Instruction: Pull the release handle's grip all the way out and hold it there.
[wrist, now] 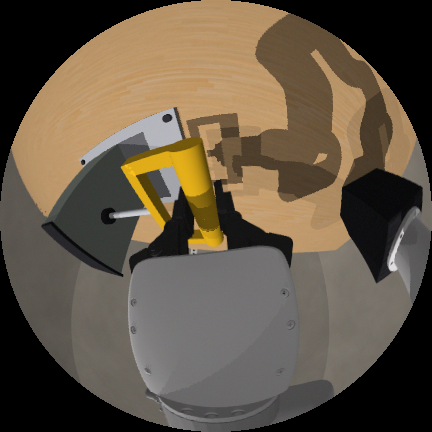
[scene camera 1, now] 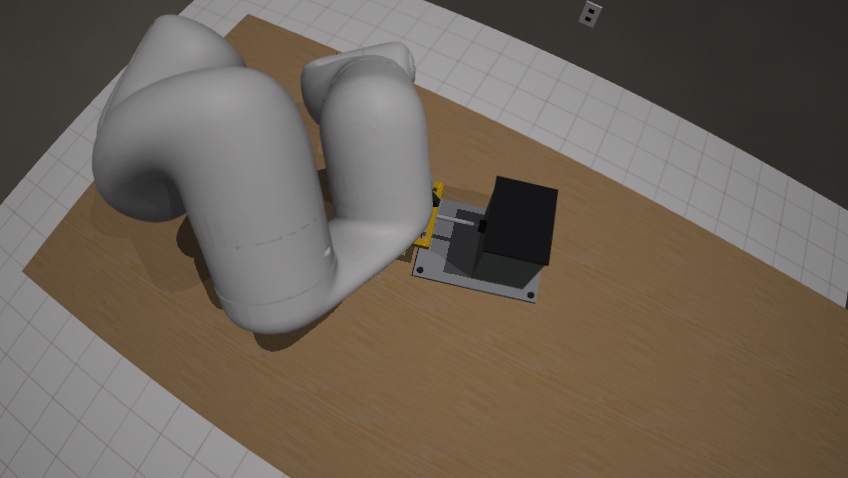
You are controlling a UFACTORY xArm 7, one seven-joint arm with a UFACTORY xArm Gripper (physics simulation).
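The release handle's yellow grip [scene camera 1: 422,242] [wrist: 189,155] is a rectangular frame with a thick round bar. A thin pale rod [scene camera 1: 457,220] [wrist: 130,213] joins it to the dark housing [scene camera 1: 519,219] [wrist: 90,200], with a length of rod showing outside the housing's face. In the wrist view my gripper [wrist: 202,193] is shut on the round bar, with one black finger on each side of it. In the scene view the arm covers most of the grip and nearly all of the gripper. The far end of the grip is partly hidden by the gripper in the wrist view.
The housing stands on a grey base plate [scene camera 1: 430,261] [wrist: 155,125] with dark round spots at its corners. The plate lies on the wooden table [scene camera 1: 593,368] [wrist: 125,75]. The white arm [scene camera 1: 380,142] reaches over the table from the left. Its shadow falls beside the plate.
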